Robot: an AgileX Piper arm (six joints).
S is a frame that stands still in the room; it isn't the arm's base.
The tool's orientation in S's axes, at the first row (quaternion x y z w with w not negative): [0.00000 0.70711 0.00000 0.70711]
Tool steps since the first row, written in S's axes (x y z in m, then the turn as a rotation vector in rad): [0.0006 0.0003 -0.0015 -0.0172 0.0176 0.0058]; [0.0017 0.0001 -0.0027 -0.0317 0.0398 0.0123]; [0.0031 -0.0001 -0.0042 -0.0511 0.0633 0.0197]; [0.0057 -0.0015 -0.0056 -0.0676 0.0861 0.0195]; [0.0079 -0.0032 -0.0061 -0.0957 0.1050 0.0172]
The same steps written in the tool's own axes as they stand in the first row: [0.0015 0.0003 0.0006 -0.0058 0.0176 -0.0172]; [0.0027 0.0001 0.0017 -0.0123 0.0398 -0.0317]; [0.0042 -0.0001 0.0031 -0.0197 0.0633 -0.0511]; [0.0056 -0.0015 0.0057 -0.0195 0.0861 -0.0676]; [0.0061 -0.0032 0.0079 -0.0172 0.1050 -0.0957]
